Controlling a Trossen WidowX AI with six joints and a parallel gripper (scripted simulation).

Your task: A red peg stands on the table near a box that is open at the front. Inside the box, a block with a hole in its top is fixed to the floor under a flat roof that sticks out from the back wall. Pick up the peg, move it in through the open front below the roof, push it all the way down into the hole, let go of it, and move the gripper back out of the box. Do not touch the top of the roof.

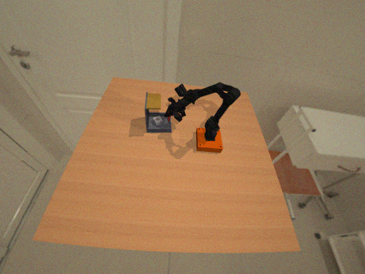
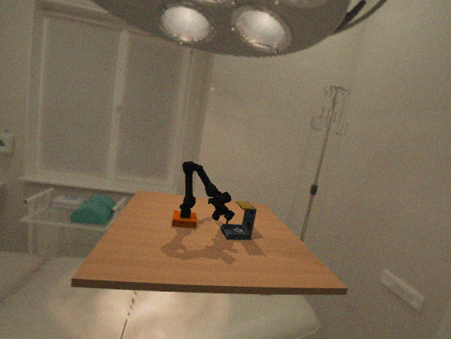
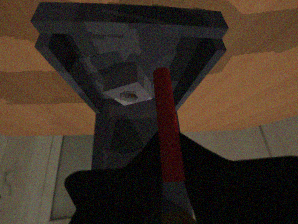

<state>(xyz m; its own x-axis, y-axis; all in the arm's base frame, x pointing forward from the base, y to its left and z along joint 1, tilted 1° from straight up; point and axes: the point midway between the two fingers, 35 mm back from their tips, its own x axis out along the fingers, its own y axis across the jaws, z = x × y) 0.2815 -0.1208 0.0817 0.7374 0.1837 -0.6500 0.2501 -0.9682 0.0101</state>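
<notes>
Right now the yellow roof is 11 cm above my gripper tip, 7 cm ahead of it and 2 cm to the right of it. From my gripper tip the other things lie so: red peg 3 cm behind, 1 cm to the right, 1 cm below.
</notes>
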